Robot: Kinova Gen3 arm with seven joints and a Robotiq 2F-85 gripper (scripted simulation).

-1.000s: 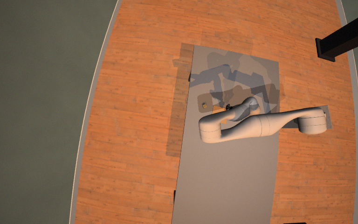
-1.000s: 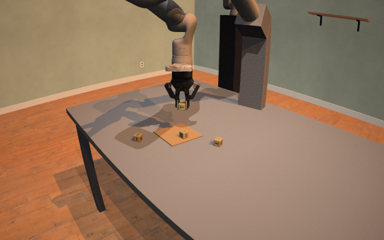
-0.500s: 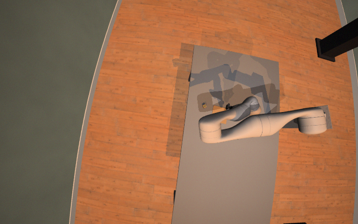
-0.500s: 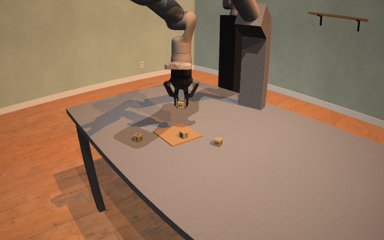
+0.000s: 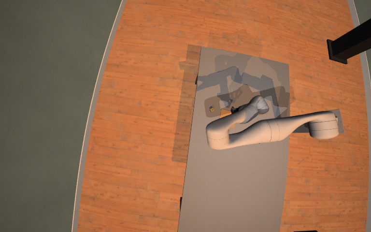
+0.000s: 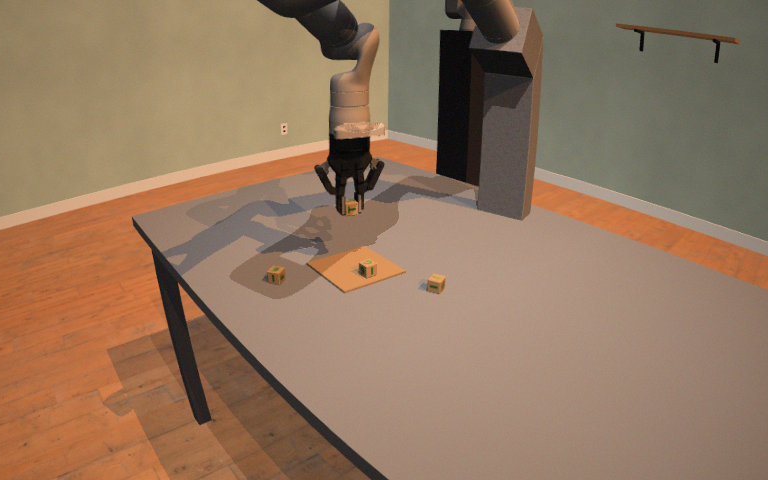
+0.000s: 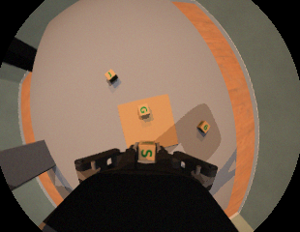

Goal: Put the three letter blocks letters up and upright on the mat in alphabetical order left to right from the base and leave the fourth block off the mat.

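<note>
My hand is 1 cm short of the mat, 3 cm to the right of it and 12 cm above it.
</note>
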